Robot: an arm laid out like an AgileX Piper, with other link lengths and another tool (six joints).
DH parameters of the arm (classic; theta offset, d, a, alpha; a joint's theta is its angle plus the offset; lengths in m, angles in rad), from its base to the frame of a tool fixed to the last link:
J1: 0 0.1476 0 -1.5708
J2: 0.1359 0 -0.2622 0
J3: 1.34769 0 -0.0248 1.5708
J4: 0 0.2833 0 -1.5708
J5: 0 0 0 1.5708
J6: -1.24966 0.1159 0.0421 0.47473
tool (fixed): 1.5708 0.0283 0 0
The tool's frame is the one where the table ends.
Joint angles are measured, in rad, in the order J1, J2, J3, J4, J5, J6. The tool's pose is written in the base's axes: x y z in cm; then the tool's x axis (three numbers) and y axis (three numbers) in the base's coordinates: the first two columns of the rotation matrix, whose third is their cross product. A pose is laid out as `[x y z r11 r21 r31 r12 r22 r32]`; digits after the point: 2 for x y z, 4 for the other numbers.
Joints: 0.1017, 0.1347, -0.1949, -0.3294, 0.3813, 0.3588
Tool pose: [16.02 -4.45 25.18 0.2759 0.2960 -0.9145 0.0924 0.9388 0.3318]
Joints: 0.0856, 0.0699, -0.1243, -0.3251, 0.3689, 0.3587
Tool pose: [15.63 -4.67 23.43 0.2844 0.2965 -0.9117 0.1014 0.9363 0.3362]
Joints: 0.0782, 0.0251, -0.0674, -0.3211, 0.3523, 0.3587
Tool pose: [15.49 -4.70 21.97 0.2879 0.2993 -0.9097 0.1018 0.9350 0.3398]
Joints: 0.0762, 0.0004, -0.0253, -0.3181, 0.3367, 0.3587
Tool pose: [15.51 -4.66 20.80 0.2844 0.3022 -0.9098 0.0997 0.9345 0.3416]
